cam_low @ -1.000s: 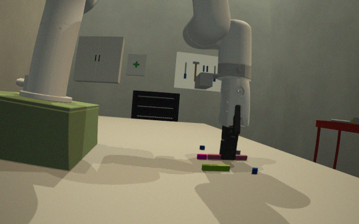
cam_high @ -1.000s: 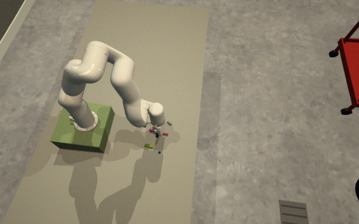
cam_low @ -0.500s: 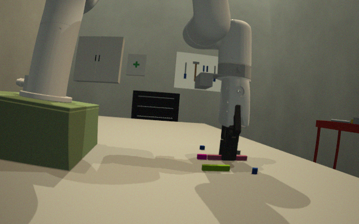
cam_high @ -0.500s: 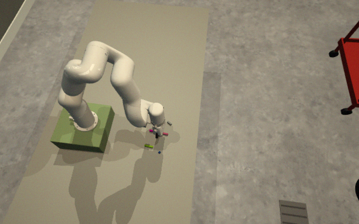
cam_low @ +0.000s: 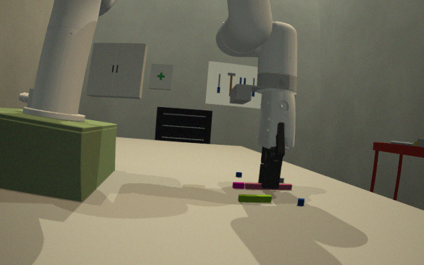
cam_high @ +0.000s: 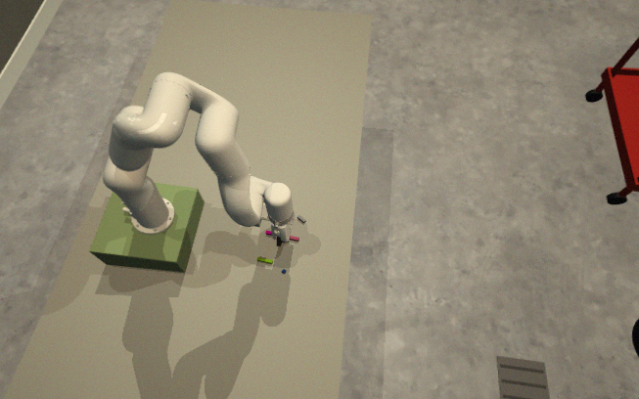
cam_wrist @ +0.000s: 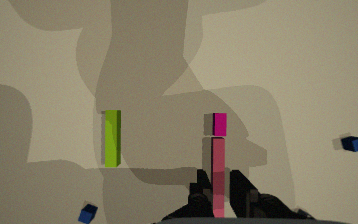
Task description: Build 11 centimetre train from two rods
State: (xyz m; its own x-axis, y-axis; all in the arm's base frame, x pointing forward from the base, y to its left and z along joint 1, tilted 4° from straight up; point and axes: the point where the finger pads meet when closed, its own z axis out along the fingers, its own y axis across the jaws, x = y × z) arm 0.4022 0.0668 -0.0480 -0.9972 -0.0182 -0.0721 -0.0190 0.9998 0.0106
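Now: the pink rod 2 cm below my hand. Round my hand: grey rod: 8 cm to the left, 4 cm ahead, 2 cm below; magenta rod: 6 cm behind, 2 cm below; lime rod: 9 cm to the right, 4 cm behind, 2 cm below.
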